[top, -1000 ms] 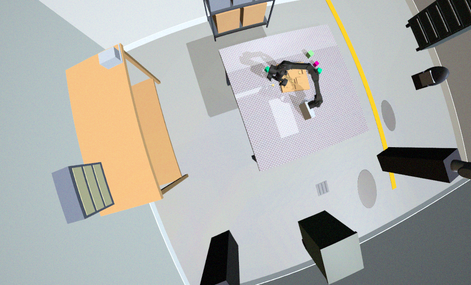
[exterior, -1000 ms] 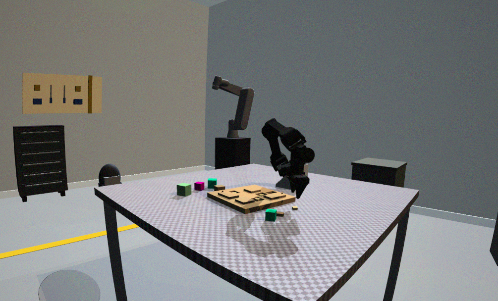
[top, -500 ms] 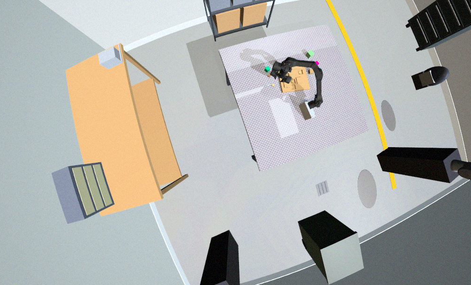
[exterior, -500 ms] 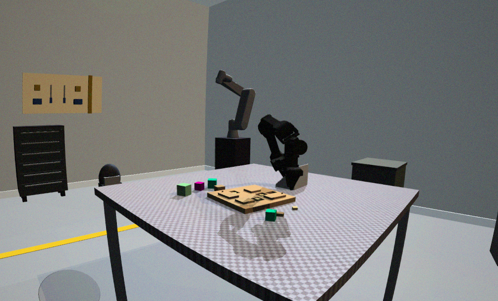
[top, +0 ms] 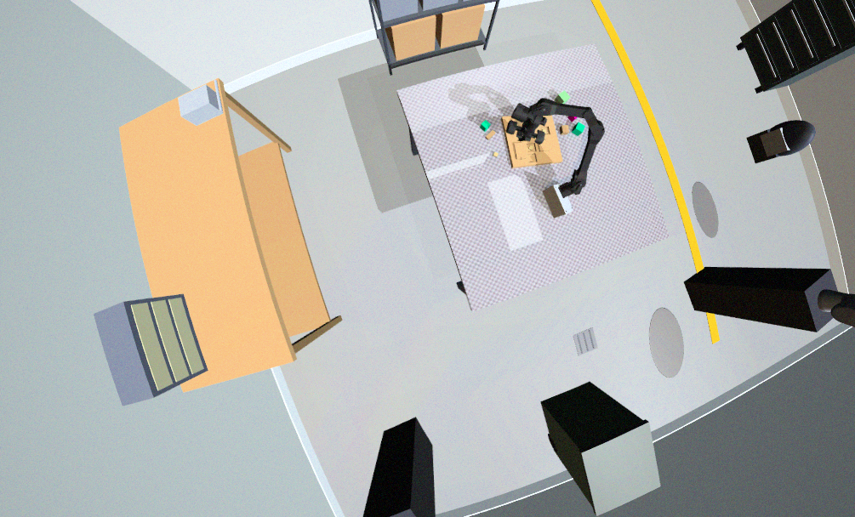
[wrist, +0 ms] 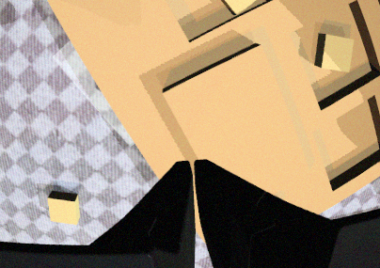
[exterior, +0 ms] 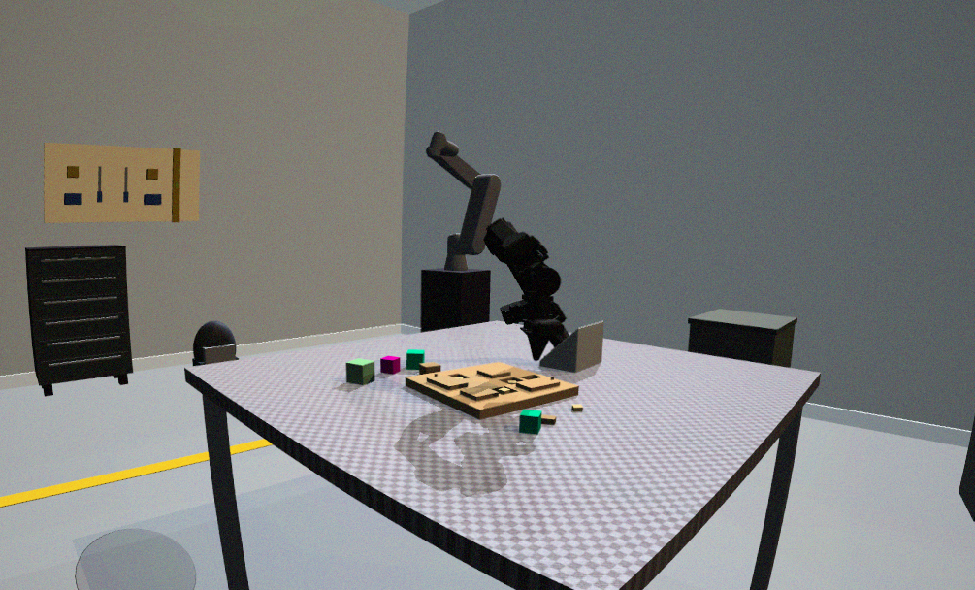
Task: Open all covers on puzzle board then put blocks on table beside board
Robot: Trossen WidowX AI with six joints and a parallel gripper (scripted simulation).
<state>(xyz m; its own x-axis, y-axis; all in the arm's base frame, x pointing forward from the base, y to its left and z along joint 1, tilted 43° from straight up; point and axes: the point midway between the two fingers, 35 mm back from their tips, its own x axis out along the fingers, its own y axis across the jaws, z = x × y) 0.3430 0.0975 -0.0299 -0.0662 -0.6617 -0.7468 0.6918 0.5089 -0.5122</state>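
Now: gripper tip 11 cm to the left of the puzzle board, 7 cm above it and 1 cm short of it. From my gripper tip the other things lie so: magenta block (42 cm to the right, 8 cm below, 2 cm ahead); then light green block (41 cm to the right, 14 cm ahead, 7 cm below).
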